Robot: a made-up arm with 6 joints.
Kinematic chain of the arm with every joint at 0, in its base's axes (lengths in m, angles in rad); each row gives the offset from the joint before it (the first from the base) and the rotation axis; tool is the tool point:
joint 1: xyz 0 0 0.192 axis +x
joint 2: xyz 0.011 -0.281 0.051 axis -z
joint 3: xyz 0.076 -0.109 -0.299 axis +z
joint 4: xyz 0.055 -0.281 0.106 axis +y
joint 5: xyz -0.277 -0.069 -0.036 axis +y
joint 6: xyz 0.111 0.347 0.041 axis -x
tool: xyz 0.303 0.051 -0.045
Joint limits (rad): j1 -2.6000..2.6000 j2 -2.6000..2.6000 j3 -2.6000..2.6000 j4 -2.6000..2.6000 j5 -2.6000..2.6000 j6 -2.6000..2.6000
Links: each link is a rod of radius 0.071 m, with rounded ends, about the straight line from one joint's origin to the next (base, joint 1, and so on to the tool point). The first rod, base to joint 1, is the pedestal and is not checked.
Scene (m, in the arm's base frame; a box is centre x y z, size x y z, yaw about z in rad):
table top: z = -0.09
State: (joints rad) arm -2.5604 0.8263 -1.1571 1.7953 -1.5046 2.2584
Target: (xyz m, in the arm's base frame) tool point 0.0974 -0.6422 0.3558
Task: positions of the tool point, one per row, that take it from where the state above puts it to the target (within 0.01 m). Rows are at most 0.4 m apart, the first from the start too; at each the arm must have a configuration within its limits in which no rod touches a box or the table.
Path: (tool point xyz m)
1: -0.1894 0.5049 0.8886
2: -0.0972 0.1901 1.0343
3: -0.0142 -0.1467 1.0186
4: 0.0492 -0.4261 0.8608
5: 0.0866 -0.5956 0.6168
6: 0.0974 -0.6422 0.3558

